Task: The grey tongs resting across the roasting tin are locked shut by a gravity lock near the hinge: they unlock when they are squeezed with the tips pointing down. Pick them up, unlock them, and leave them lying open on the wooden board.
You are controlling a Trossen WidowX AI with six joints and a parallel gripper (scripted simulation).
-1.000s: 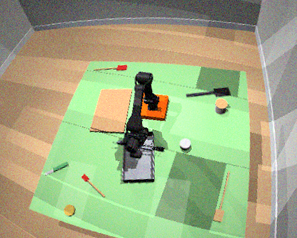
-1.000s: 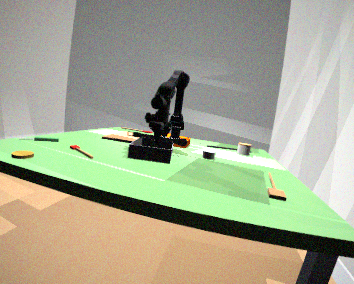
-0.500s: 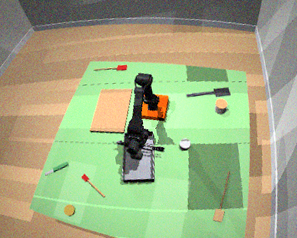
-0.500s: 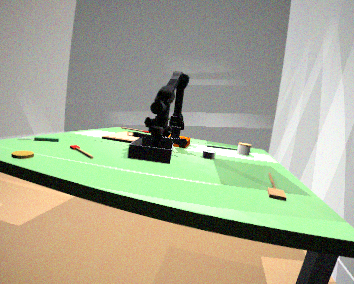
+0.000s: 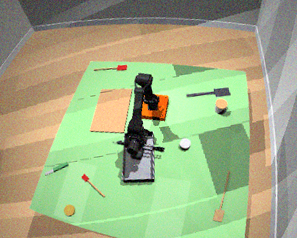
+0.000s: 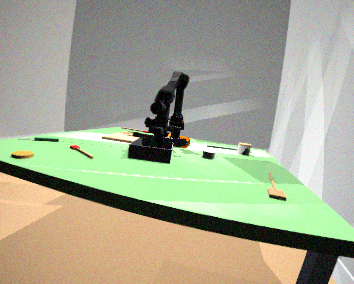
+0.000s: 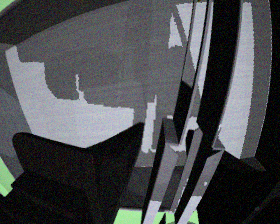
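Right now my gripper tip is 4 cm short of the grey roasting tin and 2 cm to the left of it. The rest, counted from my gripper tip: white puck: 4 cm behind, 25 cm to the left, 1 cm below; wooden board: 32 cm behind, 24 cm to the right, 2 cm below; yellow disc: 40 cm ahead, 42 cm to the right, 2 cm below.
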